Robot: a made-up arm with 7 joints. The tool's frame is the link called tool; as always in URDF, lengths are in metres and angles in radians.
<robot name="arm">
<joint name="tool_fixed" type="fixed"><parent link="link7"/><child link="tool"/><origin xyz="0 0 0"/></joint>
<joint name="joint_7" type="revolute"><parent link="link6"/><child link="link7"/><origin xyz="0 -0.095 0" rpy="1.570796 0 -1.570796"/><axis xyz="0 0 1"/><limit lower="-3.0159" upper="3.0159" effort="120" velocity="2.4"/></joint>
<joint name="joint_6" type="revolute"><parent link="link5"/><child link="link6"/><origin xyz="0 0 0" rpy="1.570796 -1.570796 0"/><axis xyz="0 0 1"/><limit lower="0.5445" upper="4.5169" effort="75" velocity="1.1"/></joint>
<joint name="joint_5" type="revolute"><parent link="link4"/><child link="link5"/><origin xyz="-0.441 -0.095 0" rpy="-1.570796 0 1.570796"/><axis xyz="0 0 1"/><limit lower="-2.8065" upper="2.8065" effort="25" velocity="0.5"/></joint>
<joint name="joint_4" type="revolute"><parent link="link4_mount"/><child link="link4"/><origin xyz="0 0.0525 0" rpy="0 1.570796 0"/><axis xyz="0 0 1"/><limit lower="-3.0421" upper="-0.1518" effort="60" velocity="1.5"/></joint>
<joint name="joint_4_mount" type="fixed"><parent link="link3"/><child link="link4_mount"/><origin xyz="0 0.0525 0"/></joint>
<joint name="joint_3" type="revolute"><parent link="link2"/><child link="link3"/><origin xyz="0 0.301 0" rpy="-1.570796 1.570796 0"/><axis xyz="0 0 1"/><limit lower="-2.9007" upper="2.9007" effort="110" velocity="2.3"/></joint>
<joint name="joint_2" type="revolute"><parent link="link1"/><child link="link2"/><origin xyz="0 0 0" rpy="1.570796 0 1.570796"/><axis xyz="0 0 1"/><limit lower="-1.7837" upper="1.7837" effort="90" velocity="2.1"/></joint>
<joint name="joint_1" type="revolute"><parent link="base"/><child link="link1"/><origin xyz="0 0 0.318" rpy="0 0 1.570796"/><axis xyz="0 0 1"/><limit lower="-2.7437" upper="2.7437" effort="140" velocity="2.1"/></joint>
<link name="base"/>
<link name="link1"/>
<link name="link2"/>
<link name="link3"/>
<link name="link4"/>
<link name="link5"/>
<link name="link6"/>
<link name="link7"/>
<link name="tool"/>
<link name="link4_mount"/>
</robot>
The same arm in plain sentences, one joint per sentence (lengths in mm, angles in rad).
The arm has seven revolute joints in a row. What follows holds with every joint at zero, and every direction is one of the base frame's.
Joint 1 is mounted 318 mm along +z from the base frame's origin and turns about +z, from -2.7437 to 2.7437 rad.
Joint 2 is mounted at the same point as joint 1 and turns about +y, from -1.7837 to 1.7837 rad.
Joint 3 is mounted 301 mm along +z from joint 2 and turns about +z, from -2.9007 to 2.9007 rad.
Joint 4 is mounted 105 mm along +x from joint 3 and turns about -y, from -3.0421 to -0.1518 rad.
Joint 5 is mounted 95 mm along -x and 441 mm along +z from joint 4 and turns about +z, from -2.8065 to 2.8065 rad.
Joint 6 is mounted at the same point as joint 5 and turns about -y, from 0.5445 to 4.5169 rad.
Joint 7 is mounted 95 mm along +x from joint 6 and turns about -z, from -3.0159 to 3.0159 rad.
The tool frame, which is the frame that the pose is given for, is mounted at the same point as joint 7; its axes are the base frame's turned by roll 3.1416, pitch 0 and yaw 0 rad (as in URDF: about the fixed x, then y, then z).

